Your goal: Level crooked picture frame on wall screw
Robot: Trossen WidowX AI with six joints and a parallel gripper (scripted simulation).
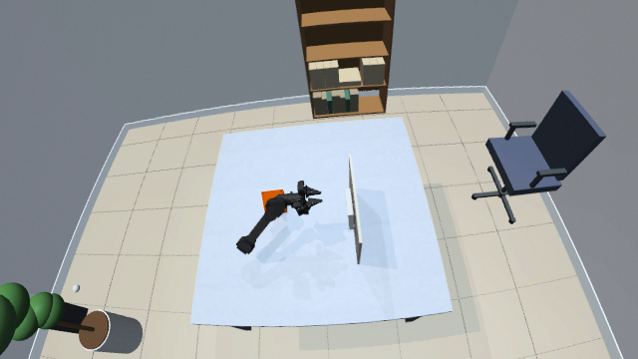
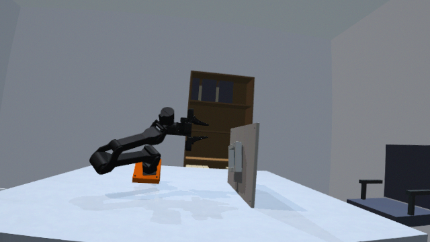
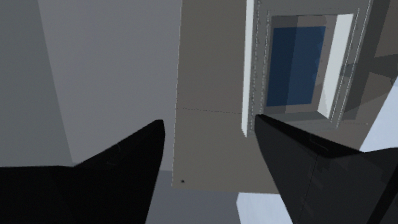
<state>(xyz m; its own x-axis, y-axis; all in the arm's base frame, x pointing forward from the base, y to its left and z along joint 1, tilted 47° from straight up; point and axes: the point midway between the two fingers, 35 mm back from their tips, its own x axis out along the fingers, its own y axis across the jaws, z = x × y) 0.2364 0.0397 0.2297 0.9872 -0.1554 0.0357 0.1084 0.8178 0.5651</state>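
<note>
Now: gripper tip 13 cm short of the picture frame, 3 cm to the left of it and 11 cm above it. Round my gripper tip: wall panel: 14 cm ahead, 4 cm to the right, 12 cm below.
</note>
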